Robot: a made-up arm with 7 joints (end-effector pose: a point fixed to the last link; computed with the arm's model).
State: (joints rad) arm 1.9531 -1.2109 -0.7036 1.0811 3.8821 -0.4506 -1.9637
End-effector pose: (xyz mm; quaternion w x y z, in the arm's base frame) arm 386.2 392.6 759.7 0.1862 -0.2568 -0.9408 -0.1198
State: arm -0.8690 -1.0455 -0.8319 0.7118 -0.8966 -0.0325 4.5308
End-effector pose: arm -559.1 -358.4 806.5 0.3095 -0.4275 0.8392 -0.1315
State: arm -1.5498 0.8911 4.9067 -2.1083 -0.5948 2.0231 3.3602
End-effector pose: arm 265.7 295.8 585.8 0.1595 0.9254 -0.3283 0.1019
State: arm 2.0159 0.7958 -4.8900 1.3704 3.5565 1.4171 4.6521
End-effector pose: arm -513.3 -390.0 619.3 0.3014 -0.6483 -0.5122 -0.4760
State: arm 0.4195 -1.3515 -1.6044 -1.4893 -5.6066 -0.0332 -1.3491
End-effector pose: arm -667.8 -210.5 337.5 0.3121 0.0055 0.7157 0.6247
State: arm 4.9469 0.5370 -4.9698 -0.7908 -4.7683 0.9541 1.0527
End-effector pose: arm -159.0 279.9 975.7 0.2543 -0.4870 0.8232 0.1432
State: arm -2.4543 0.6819 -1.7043 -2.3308 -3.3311 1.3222 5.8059
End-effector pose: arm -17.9 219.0 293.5 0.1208 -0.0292 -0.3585 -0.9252
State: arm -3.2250 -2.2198 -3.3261 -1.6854 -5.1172 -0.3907 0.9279
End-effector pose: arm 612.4 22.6 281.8 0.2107 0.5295 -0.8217 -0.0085
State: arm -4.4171 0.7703 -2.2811 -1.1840 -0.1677 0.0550 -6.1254
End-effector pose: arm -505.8 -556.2 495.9 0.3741 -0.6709 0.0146 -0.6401
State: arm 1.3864 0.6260 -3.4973 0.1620 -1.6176 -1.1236 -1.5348
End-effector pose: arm 175.1 -396.0 970.5 0.2913 0.8218 -0.3426 -0.3500
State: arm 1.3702 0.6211 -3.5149 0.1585 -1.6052 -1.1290 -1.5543
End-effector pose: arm 180.3 -389.9 972.0 0.2931 0.8282 -0.3258 -0.3492
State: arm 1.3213 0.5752 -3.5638 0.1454 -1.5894 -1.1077 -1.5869
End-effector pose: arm 187.0 -349.8 993.0 0.3001 0.8482 -0.2913 -0.3250
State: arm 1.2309 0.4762 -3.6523 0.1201 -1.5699 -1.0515 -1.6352
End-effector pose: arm 185.4 -264.1 1033.8 0.3136 0.8808 -0.2284 -0.2715
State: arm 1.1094 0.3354 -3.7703 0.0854 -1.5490 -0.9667 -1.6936
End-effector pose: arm 157.2 -144.0 1079.0 0.3308 0.9130 -0.1343 -0.1973
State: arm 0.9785 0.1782 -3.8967 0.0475 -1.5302 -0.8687 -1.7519
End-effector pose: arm 94.1 -18.6 1110.1 0.3481 0.9295 -0.0215 -0.1199
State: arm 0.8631 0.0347 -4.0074 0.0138 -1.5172 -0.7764 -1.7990
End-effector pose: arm 11.2 81.7 1120.4 0.3623 0.9266 0.0842 -0.0556
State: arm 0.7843 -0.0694 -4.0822 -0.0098 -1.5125 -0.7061 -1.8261
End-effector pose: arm -60.9 143.2 1117.0 0.3711 0.9151 0.1572 -0.0131
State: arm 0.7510 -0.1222 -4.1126 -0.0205 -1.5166 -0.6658 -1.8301
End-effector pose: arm -99.7 170.5 1112.2 0.3734 0.9087 0.1866 0.0078
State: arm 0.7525 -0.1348 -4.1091 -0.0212 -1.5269 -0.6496 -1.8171
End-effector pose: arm -107.9 176.7 1111.4 0.3707 0.9106 0.1825 0.0144
